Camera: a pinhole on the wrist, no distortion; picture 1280 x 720 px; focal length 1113.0 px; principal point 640.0 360.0 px. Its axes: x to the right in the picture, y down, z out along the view. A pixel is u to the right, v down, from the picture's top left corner.
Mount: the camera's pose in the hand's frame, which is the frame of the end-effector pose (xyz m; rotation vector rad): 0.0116 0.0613 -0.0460 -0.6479 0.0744 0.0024
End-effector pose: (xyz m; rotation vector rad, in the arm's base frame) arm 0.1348 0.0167 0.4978 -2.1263 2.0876 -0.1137
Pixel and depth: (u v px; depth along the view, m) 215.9 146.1 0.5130
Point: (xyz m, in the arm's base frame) -0.0887 0.1844 0.0288
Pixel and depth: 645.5 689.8 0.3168
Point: -0.1624 -0.0111 0.2947
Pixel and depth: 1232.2 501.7 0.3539
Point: -0.1302 -0.1977 0.2421
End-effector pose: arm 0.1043 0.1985 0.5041 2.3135 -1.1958 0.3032
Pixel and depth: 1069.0 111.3 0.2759
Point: 0.0354 -0.0909 0.4505
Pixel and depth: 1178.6 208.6 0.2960
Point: 0.0344 -0.1309 0.4754
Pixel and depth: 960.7 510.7 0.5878
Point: -0.1653 -0.3754 0.4523
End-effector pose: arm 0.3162 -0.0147 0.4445 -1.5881 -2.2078 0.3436
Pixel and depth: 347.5 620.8 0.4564
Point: 0.5796 0.0564 0.0204
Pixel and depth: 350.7 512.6 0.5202
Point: 0.5579 0.0527 -0.0510
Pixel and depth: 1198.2 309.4 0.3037
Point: 0.3728 0.2408 0.2081
